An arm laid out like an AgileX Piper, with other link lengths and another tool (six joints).
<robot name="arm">
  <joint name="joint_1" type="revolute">
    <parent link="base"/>
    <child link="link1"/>
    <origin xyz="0 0 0.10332"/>
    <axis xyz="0 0 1"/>
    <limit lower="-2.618" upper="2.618"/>
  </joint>
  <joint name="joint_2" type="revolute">
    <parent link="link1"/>
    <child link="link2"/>
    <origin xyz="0 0 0" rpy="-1.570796 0 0"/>
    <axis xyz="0 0 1"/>
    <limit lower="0" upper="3.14"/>
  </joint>
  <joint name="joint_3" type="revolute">
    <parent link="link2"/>
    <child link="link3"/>
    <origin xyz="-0.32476 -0.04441 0"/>
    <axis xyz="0 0 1"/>
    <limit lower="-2.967" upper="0"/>
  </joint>
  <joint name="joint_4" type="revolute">
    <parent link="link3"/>
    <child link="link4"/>
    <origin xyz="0.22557 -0.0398 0" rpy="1.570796 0 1.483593"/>
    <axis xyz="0 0 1"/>
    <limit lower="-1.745" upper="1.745"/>
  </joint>
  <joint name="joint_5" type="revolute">
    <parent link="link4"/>
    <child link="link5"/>
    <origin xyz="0 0 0" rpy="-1.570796 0 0"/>
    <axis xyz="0 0 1"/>
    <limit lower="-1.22" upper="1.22"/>
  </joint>
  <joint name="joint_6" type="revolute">
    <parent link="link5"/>
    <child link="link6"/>
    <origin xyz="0 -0.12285 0" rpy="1.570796 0 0"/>
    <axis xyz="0 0 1"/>
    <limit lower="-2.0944" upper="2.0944"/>
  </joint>
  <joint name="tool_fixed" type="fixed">
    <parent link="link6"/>
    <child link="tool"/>
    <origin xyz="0.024 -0.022 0.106" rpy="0 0.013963 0.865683"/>
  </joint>
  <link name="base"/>
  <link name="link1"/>
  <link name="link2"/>
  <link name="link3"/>
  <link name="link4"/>
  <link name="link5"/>
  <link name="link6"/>
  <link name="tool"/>
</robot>
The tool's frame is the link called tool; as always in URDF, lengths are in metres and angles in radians.
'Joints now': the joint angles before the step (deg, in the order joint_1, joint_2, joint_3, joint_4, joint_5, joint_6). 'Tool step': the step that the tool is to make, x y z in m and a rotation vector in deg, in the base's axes. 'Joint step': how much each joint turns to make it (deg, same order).
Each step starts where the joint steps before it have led.
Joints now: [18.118, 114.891, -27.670, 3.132, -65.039, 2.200]
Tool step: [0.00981, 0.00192, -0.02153, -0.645, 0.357, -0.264]
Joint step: [0.132, 5.213, -1.799, 0.501, -2.901, -0.403]
